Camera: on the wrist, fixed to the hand. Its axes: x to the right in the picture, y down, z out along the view.
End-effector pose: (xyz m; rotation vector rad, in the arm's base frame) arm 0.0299 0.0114 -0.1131 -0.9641 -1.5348 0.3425
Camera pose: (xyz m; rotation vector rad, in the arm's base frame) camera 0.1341 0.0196 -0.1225 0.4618 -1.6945 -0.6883
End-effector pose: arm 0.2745 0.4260 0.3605 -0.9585 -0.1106 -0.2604
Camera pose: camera 0.2934 0.3771 0.2696 -0.5419 -0.7714 -1.6917
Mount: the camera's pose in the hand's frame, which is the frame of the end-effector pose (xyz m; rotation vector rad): 0.0076 0.0505 -0.0917 0.1350 0.0975 -1.5520
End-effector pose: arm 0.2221 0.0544 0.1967 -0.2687 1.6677 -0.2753
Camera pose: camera 0.1294 0.1016 0.1829 -1.4303 1.1916 -1.5369
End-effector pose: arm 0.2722 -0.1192 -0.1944 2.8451 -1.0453 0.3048
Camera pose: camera 0.2310 -0.1480 -0.1023 2.7245 1.2615 0.3010
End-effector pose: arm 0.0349 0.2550 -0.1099 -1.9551 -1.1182 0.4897
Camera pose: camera 0.1263 0.2055 -0.0954 -0.5449 -2.0092 -0.3723
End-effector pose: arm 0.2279 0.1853 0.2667 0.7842 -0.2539 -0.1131
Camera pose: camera 0.2601 0.2820 0.2417 0.9645 0.5013 -1.5217
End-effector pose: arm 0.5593 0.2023 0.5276 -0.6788 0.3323 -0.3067
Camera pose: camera 0.5384 0.1855 0.4261 -0.6719 -0.1999 -1.8202
